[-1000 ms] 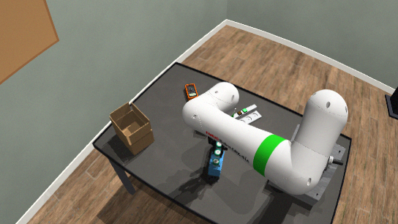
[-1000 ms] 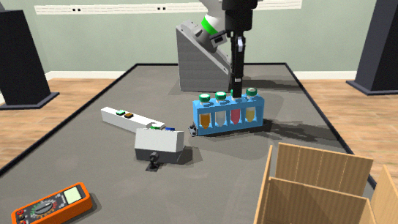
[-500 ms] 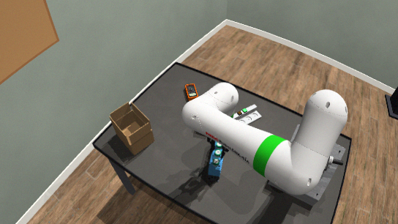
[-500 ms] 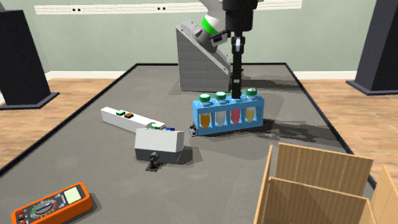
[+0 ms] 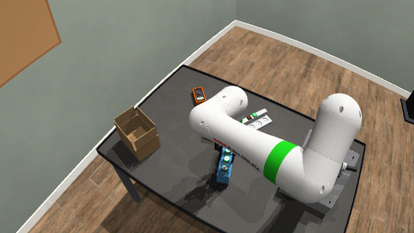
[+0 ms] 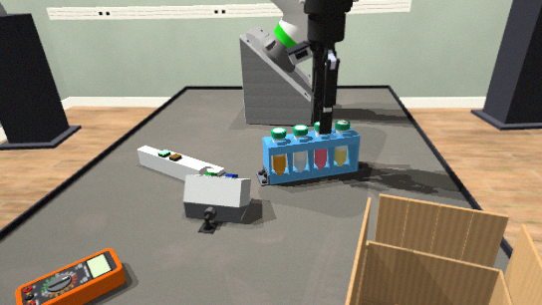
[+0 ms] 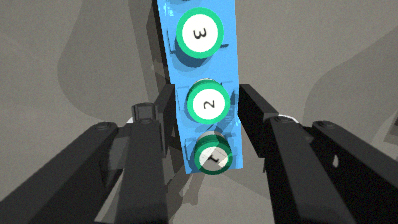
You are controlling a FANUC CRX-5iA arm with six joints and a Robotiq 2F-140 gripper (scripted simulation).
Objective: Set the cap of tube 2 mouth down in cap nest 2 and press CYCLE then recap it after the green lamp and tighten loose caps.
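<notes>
Right now my hand is 30 mm above the cap 2. From my hand the other things lie so: cap 1: 10 mm behind, 50 mm to the left, 30 mm below; cap 4: 20 mm ahead, 100 mm to the right, 30 mm below; cap 3: 10 mm ahead, 50 mm to the right, 30 mm below.
</notes>
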